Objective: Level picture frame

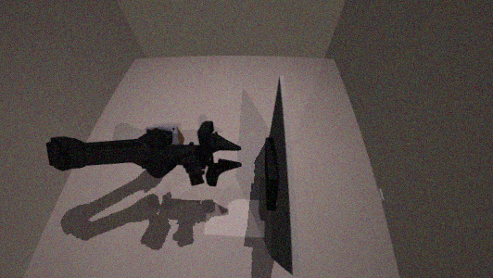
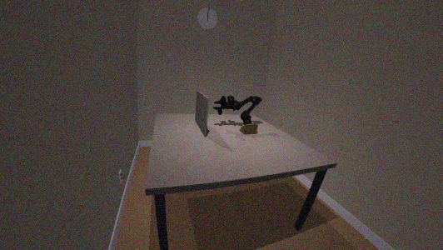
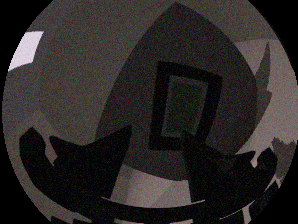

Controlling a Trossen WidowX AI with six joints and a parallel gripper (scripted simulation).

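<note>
Now: the picture frame 9 cm ahead of my gripper tip, 5 cm below it and 1 cm to the right of it. Round my gripper tip: wall panel: 10 cm ahead, 6 cm below, 1 cm to the right.
</note>
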